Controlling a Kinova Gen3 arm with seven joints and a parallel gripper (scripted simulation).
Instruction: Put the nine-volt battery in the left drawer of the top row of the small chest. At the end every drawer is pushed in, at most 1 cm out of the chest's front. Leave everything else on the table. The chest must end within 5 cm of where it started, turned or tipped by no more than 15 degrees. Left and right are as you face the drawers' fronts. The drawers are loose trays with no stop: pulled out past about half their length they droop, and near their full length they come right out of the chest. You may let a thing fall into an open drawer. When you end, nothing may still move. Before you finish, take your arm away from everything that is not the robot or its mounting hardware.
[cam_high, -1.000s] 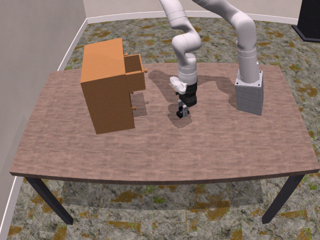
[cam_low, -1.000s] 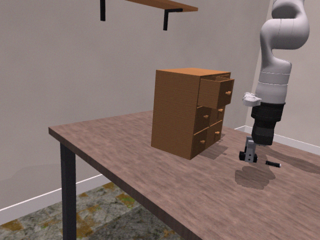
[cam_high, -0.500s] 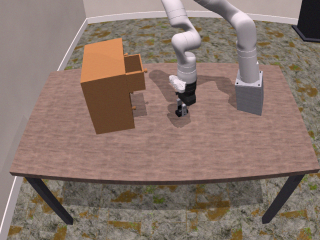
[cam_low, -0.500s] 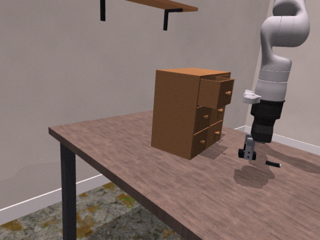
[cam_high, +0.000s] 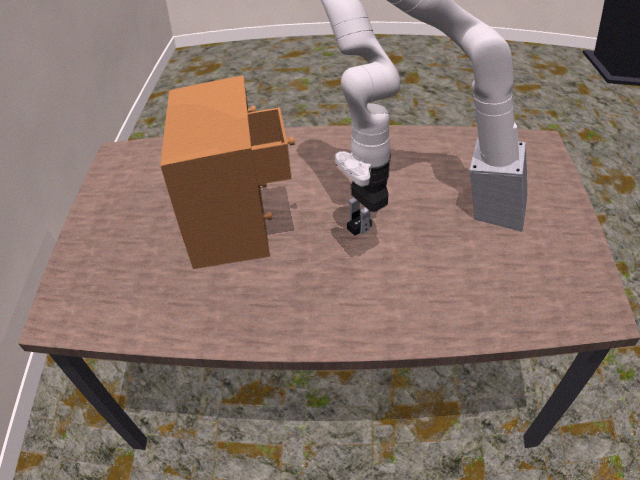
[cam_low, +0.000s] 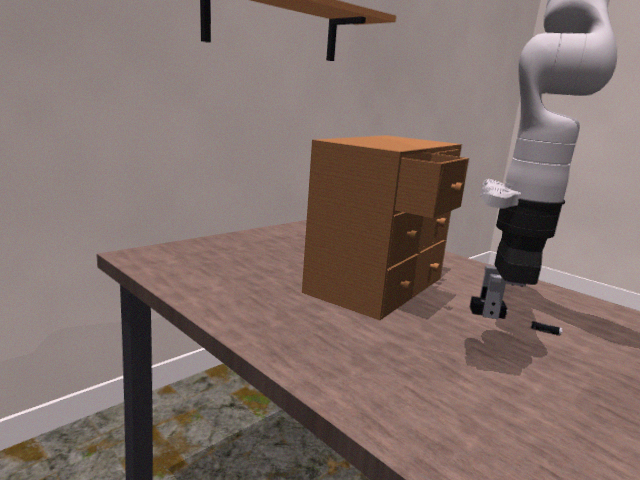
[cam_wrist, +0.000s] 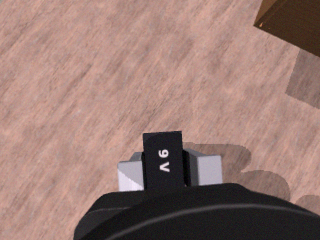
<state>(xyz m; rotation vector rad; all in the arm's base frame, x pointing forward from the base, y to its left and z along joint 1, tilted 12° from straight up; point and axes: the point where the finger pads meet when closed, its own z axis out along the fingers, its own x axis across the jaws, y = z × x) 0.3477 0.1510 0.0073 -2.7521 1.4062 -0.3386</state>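
Now: hand 240 mm to the left of the black cylindrical cell, 110 mm above it and 20 mm past it. The rest, counted from my hand: black nine-volt battery 10 mm to the right, 10 mm below, 10 mm behind.
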